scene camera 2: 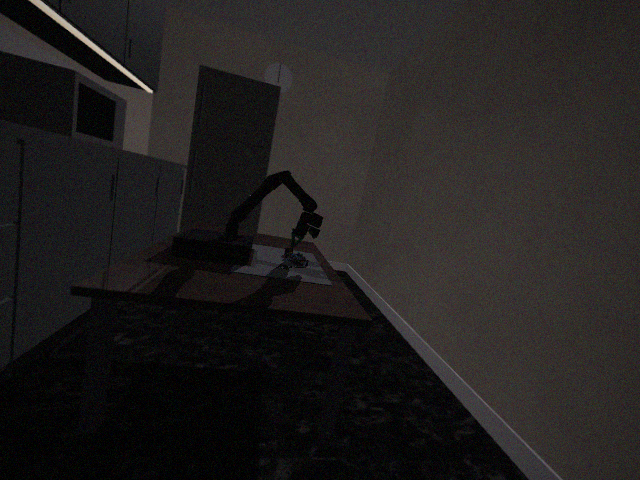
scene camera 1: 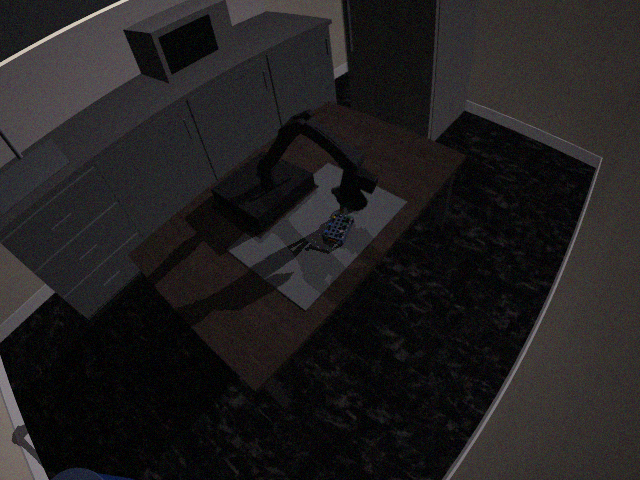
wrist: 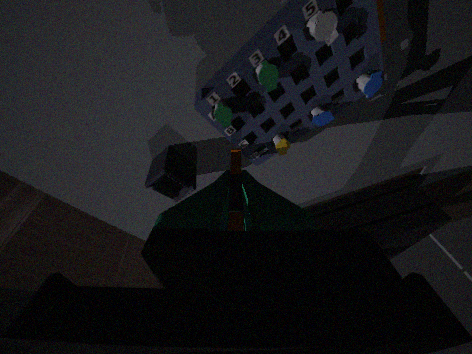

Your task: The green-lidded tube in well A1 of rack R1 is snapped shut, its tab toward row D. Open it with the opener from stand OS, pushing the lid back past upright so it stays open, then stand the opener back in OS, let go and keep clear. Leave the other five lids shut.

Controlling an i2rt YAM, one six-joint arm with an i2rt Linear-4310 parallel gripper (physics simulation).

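Where they show: gripper, between the fingertips: [scene camera 2: 293, 246] [scene camera 1: 342, 207] [wrist: 236, 176]; arm's base, origin of its link: [scene camera 2: 231, 238] [scene camera 1: 269, 185].
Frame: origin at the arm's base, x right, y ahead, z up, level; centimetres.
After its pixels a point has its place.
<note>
In the wrist view the blue rack R1 [wrist: 244, 65] {x -12.9, y 37.7, z -4.8 cm} [scene camera 1: 336, 227] {x -8.3, y 35.3, z -4.8 cm} lies ahead with numbered columns. The green-lidded tube in A1 [wrist: 223, 114] {x -15.0, y 35.3, z -3.6 cm} stands at its near left corner, and its lid looks down on the tube. My gripper [wrist: 236, 176] {x -15.1, y 31.4, z -1.1 cm} [scene camera 1: 345, 207] {x -15.1, y 31.4, z -1.1 cm} [scene camera 2: 295, 240] {x -15.1, y 31.4, z -1.1 cm} is shut on the orange-brown opener [wrist: 236, 163] {x -14.9, y 31.4, z -2.6 cm}. The opener's tip points at the rack's row D edge near column 1, short of the green lid. The dark cube of stand OS [wrist: 173, 173] {x -21.0, y 30.4, z -4.3 cm} stands empty to the left of the rack.
Other lidded tubes stand in the rack: a second green [wrist: 268, 76] {x -11.6, y 37.1, z -3.6 cm}, a white [wrist: 323, 25] {x -8.4, y 39.1, z -3.6 cm}, two blue [wrist: 371, 83] {x -4.0, y 35.1, z -3.7 cm} [wrist: 322, 118] {x -7.3, y 33.1, z -3.6 cm} and a yellow [wrist: 282, 145] {x -10.6, y 31.3, z -3.6 cm}. The rack rests on a grey mat [scene camera 1: 310, 294] {x 17.0, y 51.2, z -7.8 cm} on a brown table [scene camera 1: 248, 350] {x 47.0, y 55.1, z -8.1 cm}. The arm's base [scene camera 1: 263, 196] {x 5.8, y 4.4, z 0.3 cm} is behind.
</note>
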